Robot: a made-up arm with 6 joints. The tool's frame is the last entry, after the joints.
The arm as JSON. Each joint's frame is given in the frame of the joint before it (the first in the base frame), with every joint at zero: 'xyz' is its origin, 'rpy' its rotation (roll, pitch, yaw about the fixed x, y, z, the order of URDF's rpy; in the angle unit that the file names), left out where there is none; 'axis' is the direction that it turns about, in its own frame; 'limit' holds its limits. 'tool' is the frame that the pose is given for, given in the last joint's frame.
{
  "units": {
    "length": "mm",
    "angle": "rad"
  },
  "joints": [
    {
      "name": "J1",
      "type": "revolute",
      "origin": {
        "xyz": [
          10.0,
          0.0,
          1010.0
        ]
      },
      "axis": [
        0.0,
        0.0,
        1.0
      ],
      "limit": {
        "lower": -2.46,
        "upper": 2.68
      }
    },
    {
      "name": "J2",
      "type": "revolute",
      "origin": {
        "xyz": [
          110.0,
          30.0,
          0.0
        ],
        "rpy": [
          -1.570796,
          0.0,
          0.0
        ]
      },
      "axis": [
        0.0,
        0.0,
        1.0
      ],
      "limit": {
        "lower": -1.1,
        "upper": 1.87
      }
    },
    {
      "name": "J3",
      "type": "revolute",
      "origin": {
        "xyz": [
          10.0,
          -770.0,
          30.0
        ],
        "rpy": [
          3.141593,
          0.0,
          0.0
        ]
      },
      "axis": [
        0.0,
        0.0,
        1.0
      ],
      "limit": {
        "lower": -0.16,
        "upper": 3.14
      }
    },
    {
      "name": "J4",
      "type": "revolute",
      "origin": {
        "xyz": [
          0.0,
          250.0,
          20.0
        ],
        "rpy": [
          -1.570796,
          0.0,
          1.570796
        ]
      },
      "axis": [
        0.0,
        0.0,
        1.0
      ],
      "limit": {
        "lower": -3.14,
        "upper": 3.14
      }
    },
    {
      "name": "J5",
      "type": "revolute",
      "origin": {
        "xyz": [
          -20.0,
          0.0,
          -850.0
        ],
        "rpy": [
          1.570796,
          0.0,
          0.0
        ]
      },
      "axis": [
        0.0,
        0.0,
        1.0
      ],
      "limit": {
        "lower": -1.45,
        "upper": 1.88
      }
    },
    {
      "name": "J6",
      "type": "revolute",
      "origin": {
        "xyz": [
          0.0,
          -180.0,
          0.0
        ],
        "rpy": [
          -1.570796,
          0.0,
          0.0
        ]
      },
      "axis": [
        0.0,
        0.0,
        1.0
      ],
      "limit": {
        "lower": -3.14,
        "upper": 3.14
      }
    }
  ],
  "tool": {
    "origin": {
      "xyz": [
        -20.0,
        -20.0,
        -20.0
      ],
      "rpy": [
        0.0,
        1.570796,
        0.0
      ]
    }
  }
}
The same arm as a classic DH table. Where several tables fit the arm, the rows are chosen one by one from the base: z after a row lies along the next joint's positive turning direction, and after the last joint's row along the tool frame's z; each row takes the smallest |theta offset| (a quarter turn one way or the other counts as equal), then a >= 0, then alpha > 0; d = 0 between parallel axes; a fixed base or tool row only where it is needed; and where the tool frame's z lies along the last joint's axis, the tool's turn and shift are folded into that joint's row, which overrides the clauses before.
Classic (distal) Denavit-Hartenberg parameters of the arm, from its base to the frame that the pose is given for. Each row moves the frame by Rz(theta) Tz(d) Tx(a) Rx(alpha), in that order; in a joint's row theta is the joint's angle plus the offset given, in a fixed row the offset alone. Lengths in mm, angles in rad.
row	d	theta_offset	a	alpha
base (fixed)	0	0	10	0
J1	1010	0	110	-1.5708
J2	0	-1.5578	770.1	3.1416
J3	-40	0.013	250	-1.5708
J4	-850	0	-20	1.5708
J5	0	0	0	-1.5708
J6	-200	-1.5708	20	-1.5708
tool (fixed)	-20	1.5708	0	0
Joint limits (rad, base to tool): -2.46..2.68 -1.1..1.87 -0.16..3.14 -3.14..3.14 -1.45..1.88 -3.14..3.14

